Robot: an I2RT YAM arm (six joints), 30 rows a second.
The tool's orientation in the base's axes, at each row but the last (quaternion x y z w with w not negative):
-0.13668 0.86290 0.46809 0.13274
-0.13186 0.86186 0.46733 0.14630
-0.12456 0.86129 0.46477 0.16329
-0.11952 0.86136 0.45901 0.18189
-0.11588 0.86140 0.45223 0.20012
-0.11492 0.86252 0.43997 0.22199
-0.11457 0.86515 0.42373 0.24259
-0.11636 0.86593 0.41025 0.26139
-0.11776 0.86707 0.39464 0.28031
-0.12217 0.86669 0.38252 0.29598
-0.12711 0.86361 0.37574 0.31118
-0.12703 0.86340 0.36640 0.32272
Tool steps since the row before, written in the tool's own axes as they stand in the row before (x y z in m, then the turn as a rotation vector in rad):
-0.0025 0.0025 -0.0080 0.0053 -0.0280 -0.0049
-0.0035 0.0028 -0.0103 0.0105 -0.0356 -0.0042
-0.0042 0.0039 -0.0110 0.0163 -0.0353 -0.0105
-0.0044 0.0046 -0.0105 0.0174 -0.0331 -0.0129
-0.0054 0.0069 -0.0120 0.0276 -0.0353 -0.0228
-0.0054 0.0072 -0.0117 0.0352 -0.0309 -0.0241
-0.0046 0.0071 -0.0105 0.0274 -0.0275 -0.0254
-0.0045 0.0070 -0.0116 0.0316 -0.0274 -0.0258
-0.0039 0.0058 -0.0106 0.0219 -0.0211 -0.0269
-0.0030 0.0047 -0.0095 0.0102 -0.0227 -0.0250
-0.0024 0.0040 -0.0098 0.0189 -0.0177 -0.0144
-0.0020 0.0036 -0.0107 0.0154 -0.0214 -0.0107
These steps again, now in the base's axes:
0.0006 -0.0052 0.0070 0.0047 -0.0194 -0.0209
0.0009 -0.0069 0.0088 0.0027 -0.0233 -0.0291
0.0006 -0.0069 0.0103 -0.0037 -0.0288 -0.0279
0.0001 -0.0061 0.0107 -0.0060 -0.0296 -0.0255
-0.0007 -0.0059 0.0136 -0.0167 -0.0392 -0.0266
-0.0014 -0.0052 0.0137 -0.0254 -0.0377 -0.0265
-0.0023 -0.0040 0.0127 -0.0205 -0.0367 -0.0195
-0.0033 -0.0046 0.0131 -0.0242 -0.0369 -0.0215
-0.0035 -0.0042 0.0115 -0.0194 -0.0338 -0.0114
-0.0037 -0.0038 0.0097 -0.0087 -0.0336 -0.0063
-0.0043 -0.0044 0.0089 -0.0130 -0.0223 -0.0145
-0.0051 -0.0052 0.0089 -0.0069 -0.0223 -0.0162

